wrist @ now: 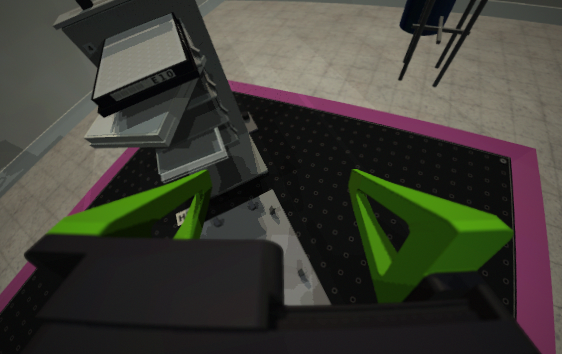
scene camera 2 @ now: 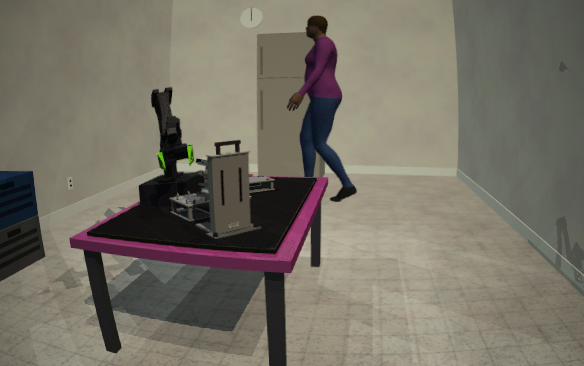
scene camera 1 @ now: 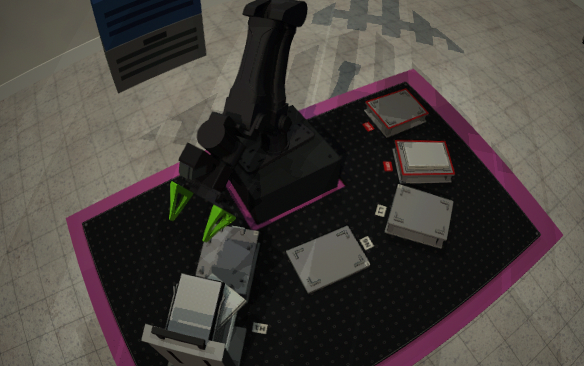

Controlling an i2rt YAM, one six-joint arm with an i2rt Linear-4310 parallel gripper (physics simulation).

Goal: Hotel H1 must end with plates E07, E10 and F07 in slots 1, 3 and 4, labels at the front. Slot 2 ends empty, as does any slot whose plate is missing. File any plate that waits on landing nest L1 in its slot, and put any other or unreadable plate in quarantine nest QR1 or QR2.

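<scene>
My gripper is open and empty, above the table and short of hotel H1. Plate E10 is in the hotel's top slot, marked 4, its label facing the wrist camera. Below it a pale plate sits skewed, one corner sticking out; its label does not show. Lower down is another shelf or plate with a light rim; I cannot tell which. Landing nest L1 is empty. A white plate lies on one red-edged quarantine nest; its label is unreadable.
The other red-edged quarantine nest is empty. A flat nest tagged N6 stands mid-table. A raised nest with small posts stands directly before the hotel. A person is behind the table.
</scene>
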